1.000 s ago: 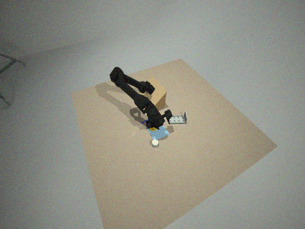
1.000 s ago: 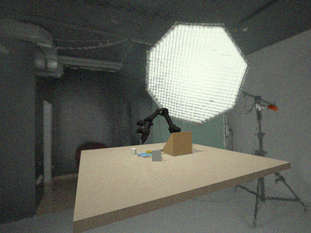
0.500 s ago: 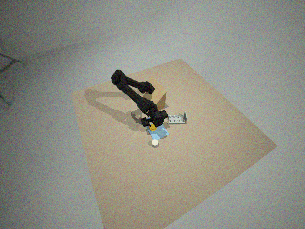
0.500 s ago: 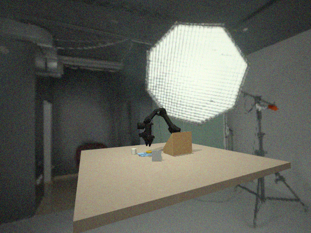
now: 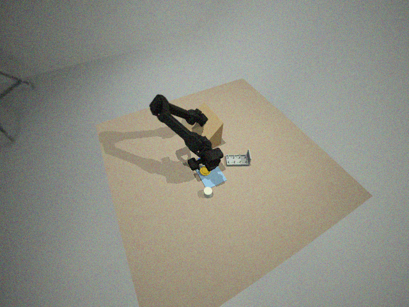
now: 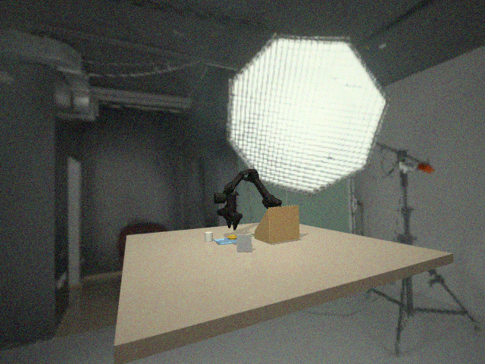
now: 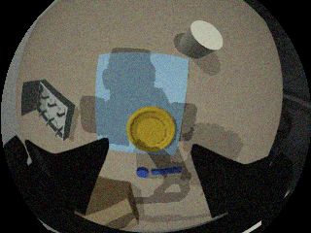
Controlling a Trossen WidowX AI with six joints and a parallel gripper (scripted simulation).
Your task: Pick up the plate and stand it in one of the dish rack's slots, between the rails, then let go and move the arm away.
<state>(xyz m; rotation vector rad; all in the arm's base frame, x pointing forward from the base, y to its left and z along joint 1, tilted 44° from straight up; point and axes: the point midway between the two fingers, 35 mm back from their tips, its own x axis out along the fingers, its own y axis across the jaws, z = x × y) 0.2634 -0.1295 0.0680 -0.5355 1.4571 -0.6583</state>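
Right now the plate is 50 mm below my gripper tip. Also, from my gripper tip: light blue mat 30 mm ahead, 20 mm to the left, 60 mm below; blue spoon 90 mm behind, 10 mm to the right, 60 mm below; white cup 120 mm ahead, 60 mm to the right, 40 mm below.
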